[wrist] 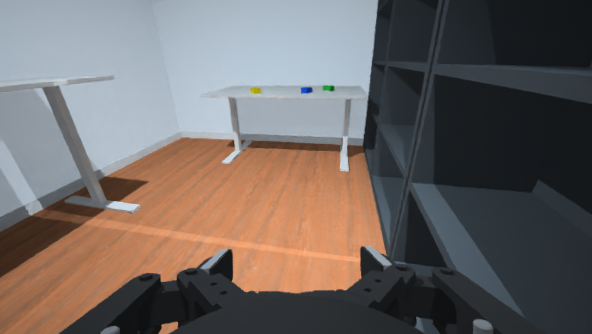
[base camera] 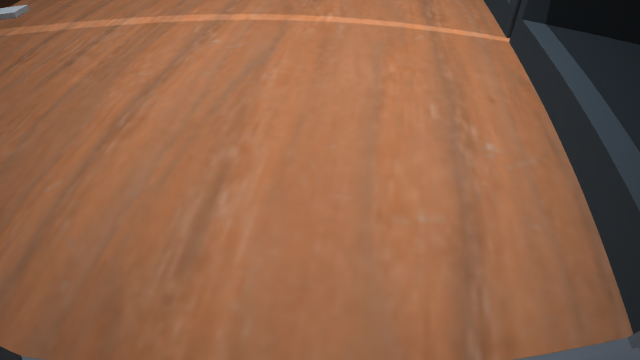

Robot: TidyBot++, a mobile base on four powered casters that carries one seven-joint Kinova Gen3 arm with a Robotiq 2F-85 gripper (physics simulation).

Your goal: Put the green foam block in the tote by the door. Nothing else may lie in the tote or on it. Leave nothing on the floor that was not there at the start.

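Places are measured from the arm's base along level axes (x ahead, y left, z up), in centimetres.
Pixels of known places: gripper, fingertip midpoint: (wrist: 296, 262).
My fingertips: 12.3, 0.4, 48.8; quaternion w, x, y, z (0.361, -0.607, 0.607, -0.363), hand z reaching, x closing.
Observation:
Behind a point stands the place of what it marks, as x, y, z.
The green foam block (wrist: 328, 88) @(233.1, -32.8, 34.6) lies on the far white table (wrist: 280, 93) @(220.2, 13.2, 32.4), near its right end, in the wrist view. A blue block (wrist: 306, 90) @(218.2, -10.7, 34.8) lies just left of it, and a yellow block (wrist: 255, 90) @(222.0, 36.3, 35.3) lies farther left on the same table. My gripper (wrist: 296, 262) @(12.3, 0.4, 48.8) is open and empty, in the air well short of that table. The tote and the door do not show in either view.
A dark shelf unit (wrist: 424, 125) @(83.8, -48.1, 38.1) (base camera: 555, 115) @(54.8, -42.1, -38.0) stands close along the right side. Another white table (wrist: 55, 82) @(121.2, 122.7, 54.6) stands at the left, its foot (wrist: 102, 204) @(145.5, 151.2, -36.7) on the wooden floor (wrist: 260, 200) @(152.8, 28.7, -39.6) (base camera: 320, 175) @(43.2, -0.1, -39.6). Walls stand behind both tables.

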